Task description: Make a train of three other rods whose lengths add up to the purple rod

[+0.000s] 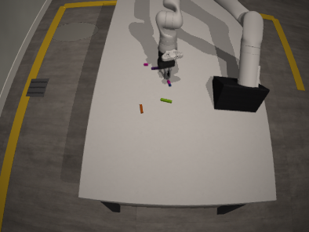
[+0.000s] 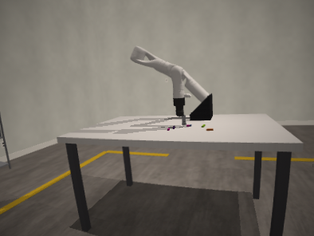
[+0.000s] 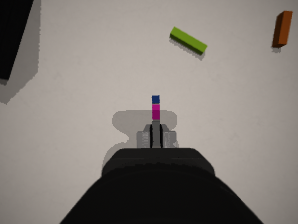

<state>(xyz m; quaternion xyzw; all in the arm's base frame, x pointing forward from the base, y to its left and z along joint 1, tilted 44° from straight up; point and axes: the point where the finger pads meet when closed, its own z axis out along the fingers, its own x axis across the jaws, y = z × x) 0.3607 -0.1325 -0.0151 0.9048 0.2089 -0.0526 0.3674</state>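
My hand is 10 mm above the grey rod. From my hand the other things lie so: purple rod 50 mm ahead, 50 mm to the right, 30 mm below; then lime rod 10 mm behind, 130 mm to the left, 30 mm below; then small blue rod 20 mm behind, 40 mm to the left, 30 mm below.
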